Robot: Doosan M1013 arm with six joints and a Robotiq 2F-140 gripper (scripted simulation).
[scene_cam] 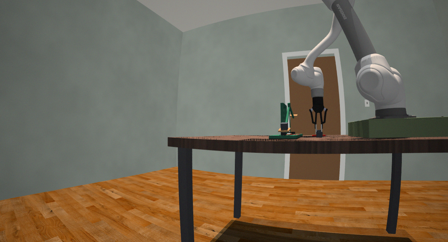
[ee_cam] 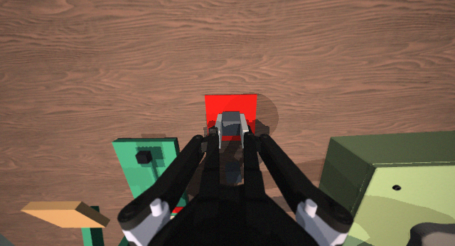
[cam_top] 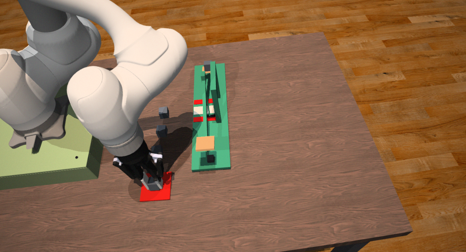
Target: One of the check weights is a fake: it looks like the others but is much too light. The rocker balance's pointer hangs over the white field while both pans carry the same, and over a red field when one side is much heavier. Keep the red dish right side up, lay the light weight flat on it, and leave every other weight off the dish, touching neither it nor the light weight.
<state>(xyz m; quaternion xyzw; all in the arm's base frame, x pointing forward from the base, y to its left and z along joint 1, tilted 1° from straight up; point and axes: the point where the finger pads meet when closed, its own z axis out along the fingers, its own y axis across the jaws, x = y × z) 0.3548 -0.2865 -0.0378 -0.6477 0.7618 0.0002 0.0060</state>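
The flat red dish is 40 mm below my hand. Round my hand: green rocker balance 210 mm ahead, 230 mm to the left, 50 mm above.
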